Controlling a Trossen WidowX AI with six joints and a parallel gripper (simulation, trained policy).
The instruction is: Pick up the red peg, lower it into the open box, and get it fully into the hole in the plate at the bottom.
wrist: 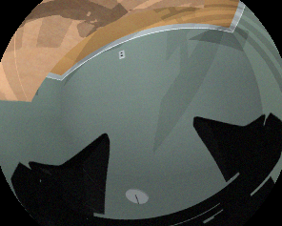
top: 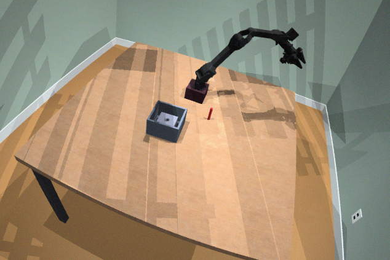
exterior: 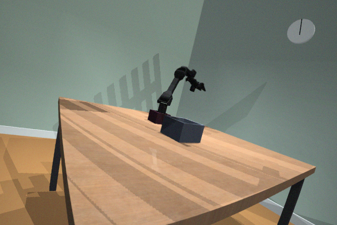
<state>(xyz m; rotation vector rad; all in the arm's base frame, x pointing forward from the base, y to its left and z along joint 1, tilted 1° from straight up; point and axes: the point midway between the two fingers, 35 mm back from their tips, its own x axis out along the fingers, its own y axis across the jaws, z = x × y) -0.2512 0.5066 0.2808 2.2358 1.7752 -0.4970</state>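
My gripper tip is now 41 cm to the left of the red peg, 39 cm short of it and 29 cm above it. The rest, counted from my gripper tip: plate 58 cm to the right, 58 cm ahead, 29 cm below; then box 58 cm to the right, 58 cm ahead, 31 cm below.
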